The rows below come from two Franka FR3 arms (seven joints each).
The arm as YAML. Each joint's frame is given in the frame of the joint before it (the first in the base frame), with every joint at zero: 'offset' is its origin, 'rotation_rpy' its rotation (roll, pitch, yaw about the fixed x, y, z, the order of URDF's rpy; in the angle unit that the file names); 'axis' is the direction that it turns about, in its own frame. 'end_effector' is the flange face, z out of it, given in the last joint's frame.
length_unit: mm
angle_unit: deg
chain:
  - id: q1
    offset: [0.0, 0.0, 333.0]
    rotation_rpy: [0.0, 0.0, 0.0]
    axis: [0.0, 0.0, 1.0]
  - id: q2
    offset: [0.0, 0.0, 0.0]
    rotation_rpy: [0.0, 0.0, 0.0]
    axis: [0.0, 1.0, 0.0]
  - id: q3
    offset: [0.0, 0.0, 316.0]
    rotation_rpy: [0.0, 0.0, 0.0]
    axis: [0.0, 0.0, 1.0]
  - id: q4
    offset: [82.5, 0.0, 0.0]
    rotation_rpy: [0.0, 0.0, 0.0]
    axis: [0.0, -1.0, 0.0]
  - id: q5
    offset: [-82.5, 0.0, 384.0]
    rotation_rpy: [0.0, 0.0, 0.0]
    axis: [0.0, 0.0, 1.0]
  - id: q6
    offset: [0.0, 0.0, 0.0]
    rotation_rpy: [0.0, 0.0, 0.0]
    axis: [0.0, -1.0, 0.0]
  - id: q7
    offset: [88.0, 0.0, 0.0]
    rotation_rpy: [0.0, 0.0, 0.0]
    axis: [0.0, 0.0, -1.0]
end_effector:
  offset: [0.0, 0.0, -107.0]
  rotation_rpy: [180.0, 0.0, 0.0]
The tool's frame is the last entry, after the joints.
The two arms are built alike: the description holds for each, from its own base.
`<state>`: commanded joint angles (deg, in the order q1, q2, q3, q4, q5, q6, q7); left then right.
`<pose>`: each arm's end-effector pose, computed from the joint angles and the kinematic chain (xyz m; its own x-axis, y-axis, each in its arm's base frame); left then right.
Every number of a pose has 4 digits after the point.
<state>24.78 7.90 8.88 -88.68 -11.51 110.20 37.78 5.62 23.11 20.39 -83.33 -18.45 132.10 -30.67</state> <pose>0.5328 0.3303 0.5914 0.9561 -0.0281 0.2917 -0.0289 -0.9996 -0.0016 0.6625 0.2666 0.5181 0.3902 0.8723 0.2948 0.7919 -0.4813 0.3759</pose>
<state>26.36 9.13 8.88 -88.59 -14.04 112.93 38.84 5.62 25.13 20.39 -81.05 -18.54 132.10 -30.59</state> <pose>0.5327 0.3482 0.5846 0.9424 -0.0010 0.3344 -0.0042 -1.0000 0.0089 0.6728 0.2657 0.5142 0.3954 0.8661 0.3058 0.7882 -0.4909 0.3711</pose>
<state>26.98 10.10 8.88 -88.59 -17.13 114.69 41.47 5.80 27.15 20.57 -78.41 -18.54 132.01 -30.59</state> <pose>0.5360 0.3554 0.5780 0.9280 -0.0112 0.3724 -0.0221 -0.9994 0.0249 0.6819 0.2680 0.5133 0.3951 0.8606 0.3215 0.7857 -0.4978 0.3671</pose>
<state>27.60 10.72 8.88 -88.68 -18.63 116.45 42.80 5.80 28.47 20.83 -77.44 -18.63 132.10 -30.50</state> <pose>0.5366 0.3635 0.5740 0.9172 -0.0096 0.3983 -0.0207 -0.9995 0.0236 0.6866 0.2700 0.5063 0.3966 0.8586 0.3249 0.7882 -0.4999 0.3590</pose>
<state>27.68 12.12 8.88 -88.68 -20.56 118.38 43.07 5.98 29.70 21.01 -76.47 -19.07 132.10 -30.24</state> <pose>0.5435 0.3681 0.5625 0.9078 0.0086 0.4193 -0.0084 -0.9992 0.0387 0.6905 0.2731 0.5000 0.3970 0.8584 0.3250 0.7898 -0.4999 0.3554</pose>
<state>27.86 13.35 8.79 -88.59 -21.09 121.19 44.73 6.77 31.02 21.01 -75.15 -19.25 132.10 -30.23</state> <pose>0.5491 0.3748 0.5547 0.8975 -0.0091 0.4410 -0.0162 -0.9998 0.0123 0.6928 0.2817 0.4952 0.3885 0.8610 0.3283 0.7952 -0.4933 0.3525</pose>
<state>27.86 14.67 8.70 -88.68 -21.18 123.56 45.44 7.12 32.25 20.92 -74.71 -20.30 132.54 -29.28</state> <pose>0.5552 0.3794 0.5432 0.8934 -0.0163 0.4490 -0.0154 -0.9999 -0.0058 0.6961 0.2851 0.4845 0.3937 0.8603 0.3239 0.7931 -0.4961 0.3535</pose>
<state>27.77 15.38 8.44 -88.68 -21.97 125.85 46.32 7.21 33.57 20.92 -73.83 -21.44 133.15 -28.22</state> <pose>0.5611 0.3801 0.5395 0.8814 -0.0261 0.4717 -0.0185 -0.9996 -0.0208 0.7013 0.2859 0.4769 0.4008 0.8558 0.3270 0.7853 -0.5048 0.3586</pose>
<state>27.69 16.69 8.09 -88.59 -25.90 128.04 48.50 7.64 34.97 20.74 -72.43 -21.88 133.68 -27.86</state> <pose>0.5701 0.3799 0.5299 0.8576 -0.0236 0.5138 -0.0277 -0.9996 0.0003 0.7064 0.2888 0.4722 0.3997 0.8530 0.3357 0.7813 -0.5085 0.3619</pose>
